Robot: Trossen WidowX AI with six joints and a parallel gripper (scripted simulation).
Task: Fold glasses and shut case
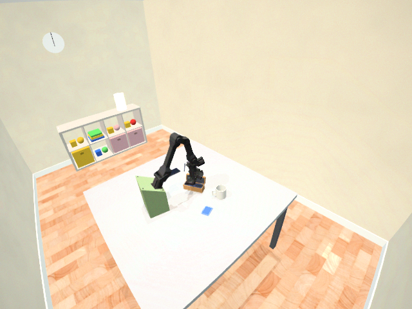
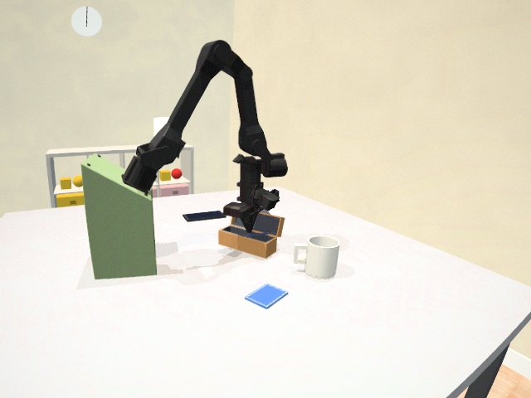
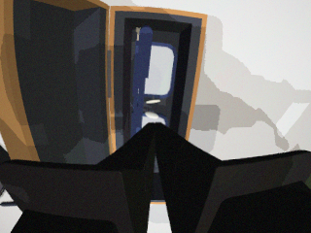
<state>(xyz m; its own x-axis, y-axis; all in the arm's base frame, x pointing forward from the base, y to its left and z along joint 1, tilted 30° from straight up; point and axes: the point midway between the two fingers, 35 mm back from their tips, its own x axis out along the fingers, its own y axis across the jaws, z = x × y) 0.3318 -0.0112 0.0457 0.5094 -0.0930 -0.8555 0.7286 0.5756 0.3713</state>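
The wooden glasses case is 2 cm ahead of my hand, 2 cm to the left of it and 4 cm below it. Also, from my hand: blue flat square 9 cm behind, 24 cm to the right, 8 cm below; glasses case lid 5 cm ahead, 3 cm to the left, 2 cm below; white mug 9 cm ahead, 21 cm to the right, 5 cm below.
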